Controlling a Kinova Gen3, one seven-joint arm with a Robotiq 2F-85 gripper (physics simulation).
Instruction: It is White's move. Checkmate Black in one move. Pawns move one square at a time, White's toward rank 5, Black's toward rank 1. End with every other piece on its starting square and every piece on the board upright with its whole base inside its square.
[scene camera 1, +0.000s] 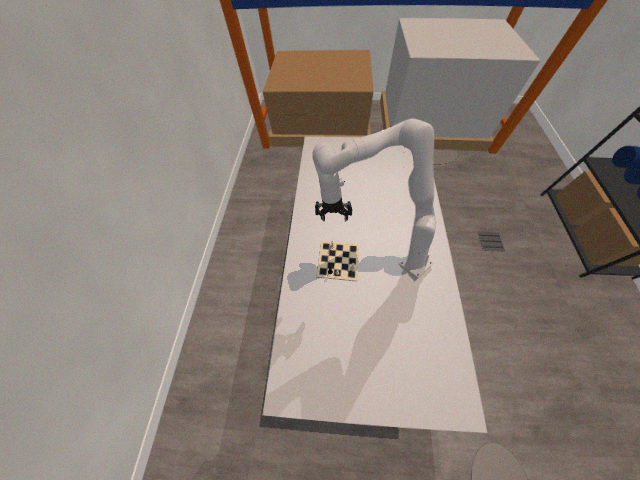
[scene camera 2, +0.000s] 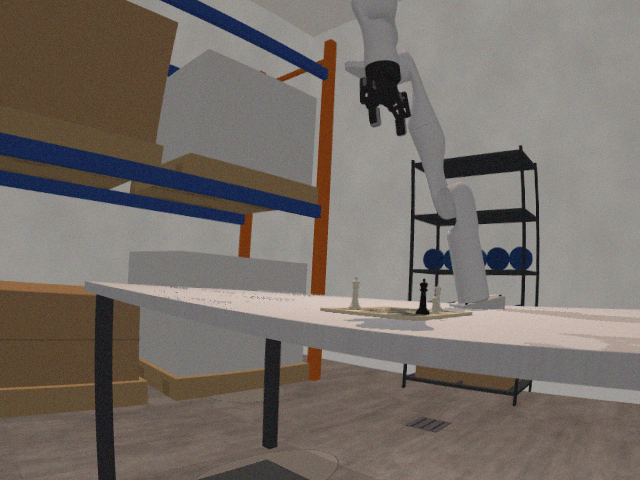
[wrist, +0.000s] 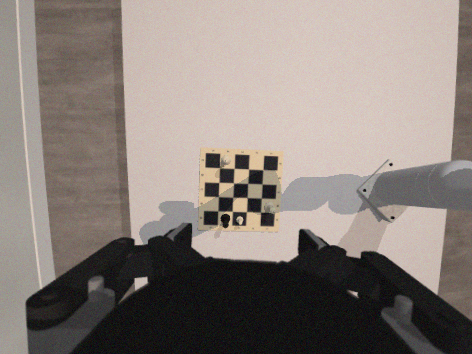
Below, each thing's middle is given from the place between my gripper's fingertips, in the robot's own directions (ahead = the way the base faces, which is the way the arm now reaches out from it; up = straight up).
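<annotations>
Chessboard (scene camera 1: 341, 257): 20 mm to the left of my hand, 20 mm behind it, 360 mm below it.
</annotations>
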